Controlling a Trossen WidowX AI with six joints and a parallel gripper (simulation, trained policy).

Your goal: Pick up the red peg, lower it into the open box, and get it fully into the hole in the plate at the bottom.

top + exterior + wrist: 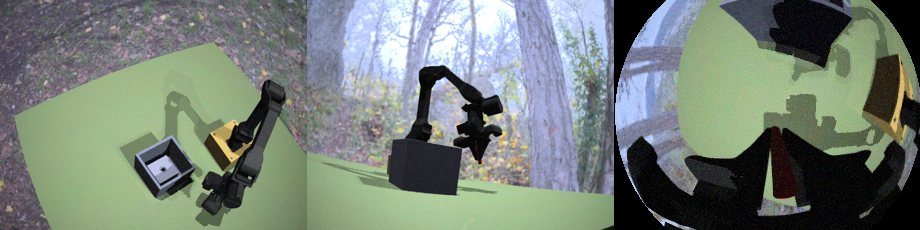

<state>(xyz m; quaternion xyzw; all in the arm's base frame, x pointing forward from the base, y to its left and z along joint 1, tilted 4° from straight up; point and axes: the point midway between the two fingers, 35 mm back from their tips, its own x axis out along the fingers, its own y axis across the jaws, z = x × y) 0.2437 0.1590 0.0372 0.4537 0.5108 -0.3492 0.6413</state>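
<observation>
The grey plate is 220 mm to the right of my gripper tip, 70 mm below it and 70 mm ahead of it. The rest, counted from my gripper tip: red peg 20 mm above, 10 mm behind.
</observation>
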